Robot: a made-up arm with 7 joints. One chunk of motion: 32 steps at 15 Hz.
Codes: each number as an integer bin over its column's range. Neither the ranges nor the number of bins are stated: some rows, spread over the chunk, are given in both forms.
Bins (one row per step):
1: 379 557 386 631 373 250 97
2: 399 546 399 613 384 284 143
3: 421 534 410 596 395 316 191
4: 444 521 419 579 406 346 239
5: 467 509 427 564 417 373 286
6: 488 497 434 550 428 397 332
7: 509 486 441 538 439 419 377
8: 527 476 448 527 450 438 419
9: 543 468 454 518 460 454 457
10: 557 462 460 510 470 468 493
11: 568 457 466 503 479 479 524
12: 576 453 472 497 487 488 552
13: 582 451 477 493 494 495 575
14: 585 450 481 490 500 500 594
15: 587 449 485 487 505 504 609
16: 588 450 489 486 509 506 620
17: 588 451 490 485 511 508 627
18: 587 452 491 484 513 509 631
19: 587 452 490 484 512 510 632
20: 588 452 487 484 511 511 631
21: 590 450 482 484 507 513 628
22: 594 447 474 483 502 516 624
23: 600 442 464 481 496 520 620
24: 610 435 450 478 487 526 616
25: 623 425 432 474 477 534 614
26: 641 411 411 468 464 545 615
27: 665 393 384 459 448 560 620
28: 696 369 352 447 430 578 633
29: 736 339 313 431 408 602 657
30: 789 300 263 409 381 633 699
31: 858 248 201 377 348 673 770
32: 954 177 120 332 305 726 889
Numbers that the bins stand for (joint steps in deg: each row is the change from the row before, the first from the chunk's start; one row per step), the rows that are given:
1: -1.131 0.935 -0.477 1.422 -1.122 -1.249 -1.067
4: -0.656 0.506 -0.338 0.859 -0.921 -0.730 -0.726
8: -0.049 -0.030 -0.217 0.297 -0.652 -0.232 -0.293
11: 0.251 -0.256 -0.141 0.038 -0.475 -0.011 -0.041
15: 0.389 -0.352 -0.061 -0.135 -0.316 0.124 0.163
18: 0.389 -0.316 -0.036 -0.168 -0.268 0.151 0.216
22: 0.441 -0.375 -0.107 -0.178 -0.335 0.189 0.199
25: 0.652 -0.637 -0.284 -0.276 -0.487 0.286 0.175
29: 1.478 -1.662 -0.784 -0.741 -0.909 0.654 0.278
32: 3.071 -3.592 -1.595 -1.811 -1.538 1.324 0.836
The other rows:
2: -0.984 0.804 -0.423 1.227 -1.055 -1.065 -0.956
3: -0.824 0.661 -0.376 1.043 -0.988 -0.892 -0.841
5: -0.487 0.363 -0.305 0.697 -0.854 -0.584 -0.613
6: -0.334 0.220 -0.275 0.546 -0.787 -0.454 -0.502
7: -0.181 0.089 -0.246 0.416 -0.719 -0.335 -0.394
9: 0.068 -0.125 -0.191 0.200 -0.591 -0.146 -0.202
10: 0.170 -0.197 -0.166 0.114 -0.530 -0.070 -0.116
12: 0.309 -0.304 -0.116 -0.027 -0.426 0.038 0.026
13: 0.353 -0.328 -0.095 -0.070 -0.384 0.076 0.081
14: 0.375 -0.340 -0.078 -0.103 -0.347 0.103 0.127
16: 0.397 -0.340 -0.044 -0.146 -0.292 0.135 0.189
17: 0.397 -0.328 -0.040 -0.157 -0.280 0.146 0.206
19: 0.389 -0.316 -0.040 -0.168 -0.274 0.157 0.218
20: 0.397 -0.316 -0.053 -0.168 -0.280 0.162 0.216
21: 0.411 -0.340 -0.074 -0.168 -0.304 0.173 0.209
23: 0.484 -0.435 -0.149 -0.200 -0.371 0.211 0.189
24: 0.557 -0.518 -0.208 -0.232 -0.426 0.243 0.180
26: 0.784 -0.804 -0.372 -0.341 -0.567 0.346 0.177
27: 0.959 -1.019 -0.486 -0.438 -0.664 0.427 0.189
28: 1.186 -1.305 -0.620 -0.568 -0.774 0.524 0.221
30: 1.865 -2.126 -0.994 -0.978 -1.074 0.822 0.379
31: 2.370 -2.746 -1.255 -1.324 -1.275 1.038 0.550

